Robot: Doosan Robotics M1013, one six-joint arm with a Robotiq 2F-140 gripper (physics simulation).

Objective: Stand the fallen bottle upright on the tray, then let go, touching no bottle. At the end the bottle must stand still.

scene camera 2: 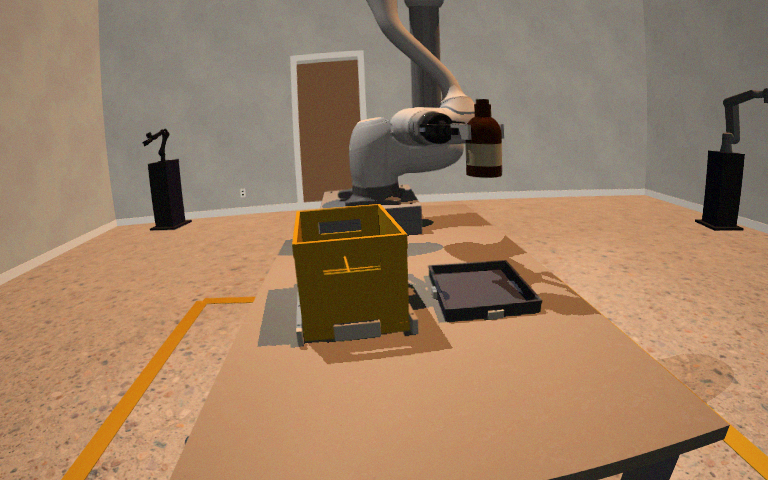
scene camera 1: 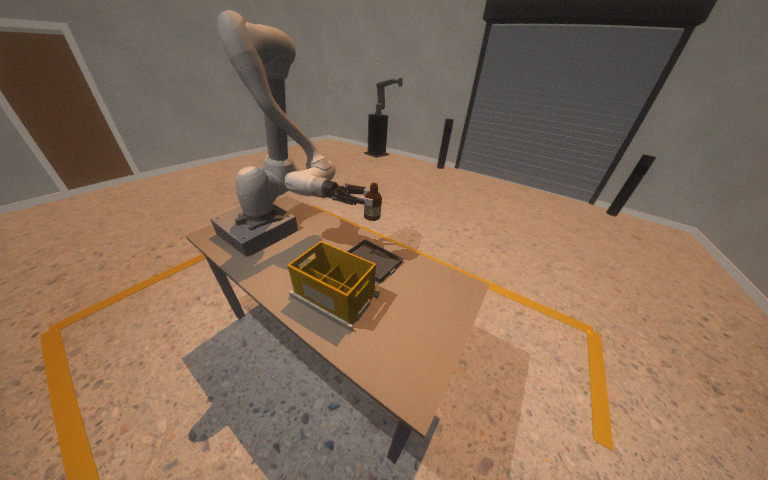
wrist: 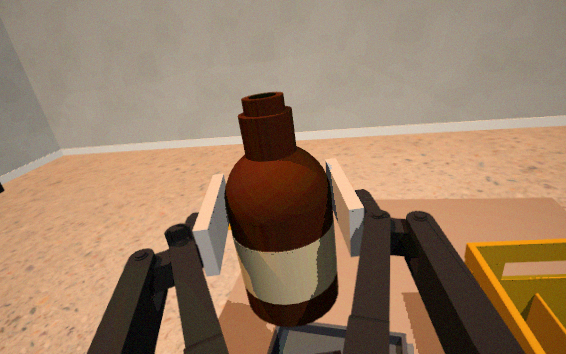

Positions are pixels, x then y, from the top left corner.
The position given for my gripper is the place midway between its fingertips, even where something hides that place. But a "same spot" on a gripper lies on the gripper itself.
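My gripper is visible in the wrist view (277,185), in scene camera 1 and in scene camera 2. On my gripper, (scene camera 1: 346,198) and (scene camera 2: 431,125) are the same spot.
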